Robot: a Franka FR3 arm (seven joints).
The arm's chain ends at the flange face. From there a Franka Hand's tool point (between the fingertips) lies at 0.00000 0.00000 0.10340 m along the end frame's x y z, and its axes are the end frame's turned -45 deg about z.
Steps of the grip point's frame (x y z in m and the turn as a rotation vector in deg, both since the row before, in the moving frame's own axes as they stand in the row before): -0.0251, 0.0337, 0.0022, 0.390, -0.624, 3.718; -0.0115, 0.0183, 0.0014, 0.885, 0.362, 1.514; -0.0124, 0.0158, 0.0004, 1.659, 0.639, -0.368; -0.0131, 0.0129, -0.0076, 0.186, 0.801, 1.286; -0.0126, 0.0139, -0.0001, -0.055, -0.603, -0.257; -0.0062, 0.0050, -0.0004, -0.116, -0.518, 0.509
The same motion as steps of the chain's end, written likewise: 0.0074, 0.0413, 0.0022, -0.165, -0.717, 3.718; 0.0055, 0.0227, 0.0014, 0.882, -0.370, 1.514; 0.0037, 0.0229, 0.0004, 1.625, -0.721, -0.368; -0.0009, 0.0196, -0.0076, 0.698, 0.435, 1.286; 0.0016, 0.0179, -0.0001, -0.465, -0.387, -0.257; -0.0003, 0.0071, -0.0004, -0.448, -0.284, 0.509
